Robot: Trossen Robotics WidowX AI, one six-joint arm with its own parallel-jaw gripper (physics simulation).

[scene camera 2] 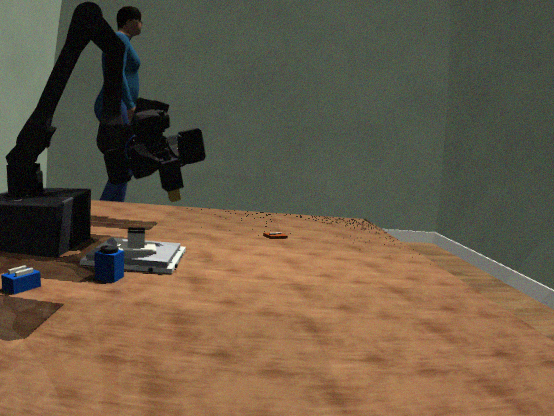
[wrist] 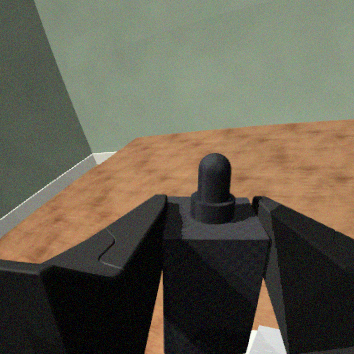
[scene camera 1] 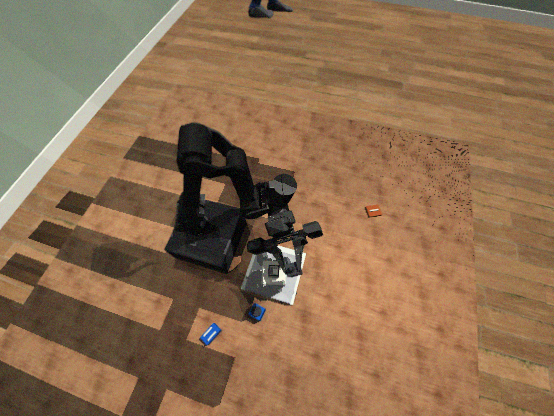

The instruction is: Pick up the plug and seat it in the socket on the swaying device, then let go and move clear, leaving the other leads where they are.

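Note:
My gripper (scene camera 1: 294,270) (scene camera 2: 171,179) (wrist: 209,207) is shut on the plug (wrist: 215,285), a dark block with a rounded knob on its top. The plug's yellow tip (scene camera 2: 173,195) points down and shows in scene camera 2. The plug is held tilted, in the air above the device and apart from it. The device is a white and grey plate (scene camera 1: 287,296) (scene camera 2: 162,261), with a corner (wrist: 269,341) low in the wrist view. The upright, square-topped socket (scene camera 1: 273,270) (scene camera 2: 136,237) stands on it. The inside of the socket cannot be made out.
A blue block with a dark round top (scene camera 1: 256,313) (scene camera 2: 109,267) stands beside the device. A blue block with two white bars (scene camera 1: 210,334) (scene camera 2: 21,282) lies farther out. A flat orange piece (scene camera 1: 373,211) (scene camera 2: 275,235) lies apart. A person (scene camera 2: 131,62) stands behind the arm.

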